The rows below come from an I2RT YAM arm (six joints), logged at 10 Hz.
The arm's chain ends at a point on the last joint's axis. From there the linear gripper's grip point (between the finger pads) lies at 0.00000 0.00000 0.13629 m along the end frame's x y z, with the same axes.
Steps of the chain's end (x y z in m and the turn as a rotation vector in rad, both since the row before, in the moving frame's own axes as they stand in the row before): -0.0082, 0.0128, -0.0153, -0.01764, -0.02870, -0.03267; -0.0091, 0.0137, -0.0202, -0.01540, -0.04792, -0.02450; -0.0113, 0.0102, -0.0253, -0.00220, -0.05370, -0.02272; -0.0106, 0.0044, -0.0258, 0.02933, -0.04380, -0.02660; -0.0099, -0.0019, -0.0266, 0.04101, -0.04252, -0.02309; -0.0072, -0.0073, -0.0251, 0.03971, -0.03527, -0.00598; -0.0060, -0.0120, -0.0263, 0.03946, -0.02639, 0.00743
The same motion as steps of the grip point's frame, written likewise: -0.0121, 0.0153, -0.0154, -0.01764, -0.02870, -0.03267; -0.0156, 0.0159, -0.0204, -0.01540, -0.04792, -0.02450; -0.0186, 0.0106, -0.0255, -0.00220, -0.05370, -0.02272; -0.0166, 0.0005, -0.0260, 0.02933, -0.04380, -0.02660; -0.0158, -0.0074, -0.0268, 0.04101, -0.04252, -0.02309; -0.0120, -0.0127, -0.0253, 0.03971, -0.03527, -0.00598; -0.0096, -0.0174, -0.0265, 0.03946, -0.02639, 0.00743
